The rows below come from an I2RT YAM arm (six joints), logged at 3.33 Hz.
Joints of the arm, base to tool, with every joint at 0 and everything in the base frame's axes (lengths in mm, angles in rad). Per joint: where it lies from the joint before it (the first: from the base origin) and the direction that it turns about. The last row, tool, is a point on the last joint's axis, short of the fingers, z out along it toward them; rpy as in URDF.
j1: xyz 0 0 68 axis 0 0 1
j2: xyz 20 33.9 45.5 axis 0 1 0
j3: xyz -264 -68.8 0 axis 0 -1 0
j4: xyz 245 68.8 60 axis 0 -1 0
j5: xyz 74 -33.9 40.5 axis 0 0 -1
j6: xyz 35.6 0 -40.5 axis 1 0 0
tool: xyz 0 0 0 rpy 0 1.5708 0
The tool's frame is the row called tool.
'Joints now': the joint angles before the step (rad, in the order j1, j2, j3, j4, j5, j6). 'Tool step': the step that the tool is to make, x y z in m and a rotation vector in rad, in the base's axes. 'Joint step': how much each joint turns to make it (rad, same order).
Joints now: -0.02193 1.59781 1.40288 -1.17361 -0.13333 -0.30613
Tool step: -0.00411 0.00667 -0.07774 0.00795 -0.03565 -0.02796
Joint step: 0.02252 0.00115 -0.31432 0.35781 0.00306 0.05151
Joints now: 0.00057 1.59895 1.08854 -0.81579 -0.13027 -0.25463
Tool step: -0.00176 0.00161 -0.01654 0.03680 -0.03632 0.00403
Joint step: 0.00113 0.00000 -0.07400 0.11137 -0.03624 0.00685
